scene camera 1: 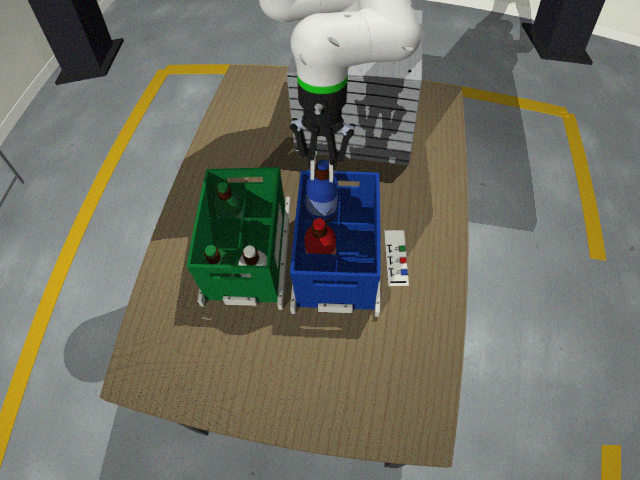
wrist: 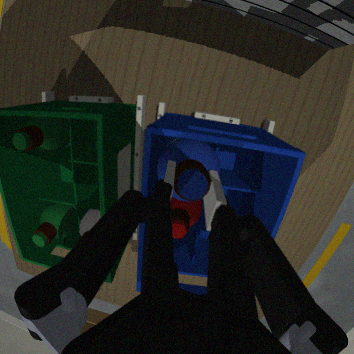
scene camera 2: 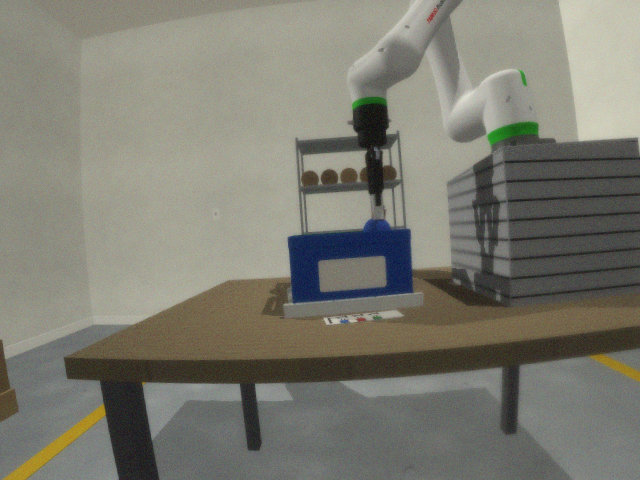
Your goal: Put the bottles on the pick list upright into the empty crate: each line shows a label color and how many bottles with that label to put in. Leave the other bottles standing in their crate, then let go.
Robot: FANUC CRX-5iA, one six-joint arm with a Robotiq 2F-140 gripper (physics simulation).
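Frame: origin at the arm's base, x back, y right, z up, level; metres.
Where they show: gripper, fingertip midpoint: (scene camera 1: 322,176) (wrist: 189,177) (scene camera 2: 377,219).
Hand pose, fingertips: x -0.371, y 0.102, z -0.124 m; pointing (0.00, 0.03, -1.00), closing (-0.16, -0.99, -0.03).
Observation:
Things, the pixels of their top centre, and the offset from my fingertips. Level surfaces: height alone.
- blue-label bottle at its top centre: (wrist: 185,198) (scene camera 1: 321,166) (scene camera 2: 374,205) dx -0.004, dy +0.002, dz +0.039 m
- red-label bottle at its top centre: (wrist: 176,231) (scene camera 1: 319,223) dx -0.100, dy +0.010, dz -0.041 m
- green crate at its top centre: (wrist: 47,206) (scene camera 1: 234,214) dx -0.076, dy +0.201, dz -0.029 m
- white-capped bottle at its top centre: (scene camera 1: 249,250) dx -0.165, dy +0.163, dz -0.041 m
- pick list at its top centre: (scene camera 2: 363,316) (scene camera 1: 396,257) dx -0.102, dy -0.179, dz -0.202 m
- wooden table at its surface level: dz -0.204 m
My gripper (scene camera 1: 322,173) (scene camera 2: 378,211) (wrist: 189,177) is shut on the neck of a blue-label bottle (scene camera 1: 321,196) (scene camera 2: 375,225) (wrist: 186,150). The bottle looks about upright in the back left compartment of the blue crate (scene camera 1: 336,291) (scene camera 2: 305,273) (wrist: 287,180), its shoulder just above the rim. Its base is hidden. A red-label bottle (scene camera 1: 319,241) (wrist: 178,229) stands in front of it. The green crate (scene camera 1: 237,286) holds two green-capped bottles (scene camera 1: 223,191) (scene camera 1: 211,254) and a white-capped bottle (scene camera 1: 250,255). The pick list (scene camera 1: 393,240) (scene camera 2: 363,316) shows green 1, red 1, blue 1.
The two crates stand side by side on the wooden table (scene camera 1: 330,392) (scene camera 2: 248,341), with white brackets around their bases. The grey slatted robot base (scene camera 1: 356,139) (scene camera 2: 568,222) stands behind the blue crate. A shelf rack stands beyond the table in the second scene view.

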